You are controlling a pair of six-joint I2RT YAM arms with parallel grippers.
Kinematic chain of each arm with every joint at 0, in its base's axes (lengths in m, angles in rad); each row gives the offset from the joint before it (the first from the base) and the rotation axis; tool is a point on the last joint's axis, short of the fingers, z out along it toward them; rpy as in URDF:
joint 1: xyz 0 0 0.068 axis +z
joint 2: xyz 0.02 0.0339 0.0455 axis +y
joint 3: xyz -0.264 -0.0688 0 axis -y
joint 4: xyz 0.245 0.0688 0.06 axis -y
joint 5: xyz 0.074 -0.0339 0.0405 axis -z
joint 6: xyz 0.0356 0 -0.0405 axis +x
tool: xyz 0 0 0 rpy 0 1.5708 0
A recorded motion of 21 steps. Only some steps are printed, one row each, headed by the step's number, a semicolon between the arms.
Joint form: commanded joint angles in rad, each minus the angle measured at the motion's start. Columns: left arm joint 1, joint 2, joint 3, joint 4, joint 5, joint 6; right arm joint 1, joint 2, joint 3, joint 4, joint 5, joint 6.
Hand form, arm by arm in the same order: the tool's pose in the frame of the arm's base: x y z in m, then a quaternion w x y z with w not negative. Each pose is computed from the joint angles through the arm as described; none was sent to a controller.
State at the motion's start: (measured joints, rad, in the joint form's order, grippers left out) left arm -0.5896 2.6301 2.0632 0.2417 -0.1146 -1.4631; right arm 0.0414 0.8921 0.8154 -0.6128 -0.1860 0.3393
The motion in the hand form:
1: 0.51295 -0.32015 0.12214 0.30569 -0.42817 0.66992 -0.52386; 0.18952 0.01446 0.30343 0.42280 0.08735 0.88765 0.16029
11: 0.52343 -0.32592 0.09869 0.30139 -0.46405 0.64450 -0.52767; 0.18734 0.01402 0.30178 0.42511 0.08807 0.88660 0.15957
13: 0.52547 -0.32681 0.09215 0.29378 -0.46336 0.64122 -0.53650; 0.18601 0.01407 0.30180 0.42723 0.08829 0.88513 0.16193
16: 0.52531 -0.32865 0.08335 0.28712 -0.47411 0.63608 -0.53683; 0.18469 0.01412 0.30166 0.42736 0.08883 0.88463 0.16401
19: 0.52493 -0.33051 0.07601 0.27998 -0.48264 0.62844 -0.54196; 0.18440 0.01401 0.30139 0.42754 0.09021 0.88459 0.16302
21: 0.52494 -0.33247 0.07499 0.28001 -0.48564 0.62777 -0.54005; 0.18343 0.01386 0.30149 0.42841 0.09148 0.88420 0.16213
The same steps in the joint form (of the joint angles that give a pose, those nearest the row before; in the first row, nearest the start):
1: 0.0266 0.0680 0.0903 0.0344 0.0286 -0.1718; 0.0016 0.0053 0.0375 0.0131 0.0080 -0.0110
11: 0.0251 0.1785 0.2147 0.0221 -0.0173 -0.2487; 0.0000 -0.0070 0.0252 0.0177 0.0096 -0.0110
13: 0.0266 0.2046 0.2362 0.0375 -0.0005 -0.2625; 0.0000 -0.0146 0.0206 0.0207 0.0065 -0.0080
16: 0.0235 0.2276 0.2500 0.0391 -0.0080 -0.2901; 0.0000 -0.0208 0.0175 0.0192 0.0034 -0.0049
19: 0.0205 0.2475 0.2591 0.0529 -0.0111 -0.3192; 0.0001 -0.0223 0.0160 0.0192 0.0065 -0.0034
21: 0.0174 0.2568 0.2760 0.0407 -0.0188 -0.3239; 0.0000 -0.0269 0.0145 0.0177 0.0096 -0.0018

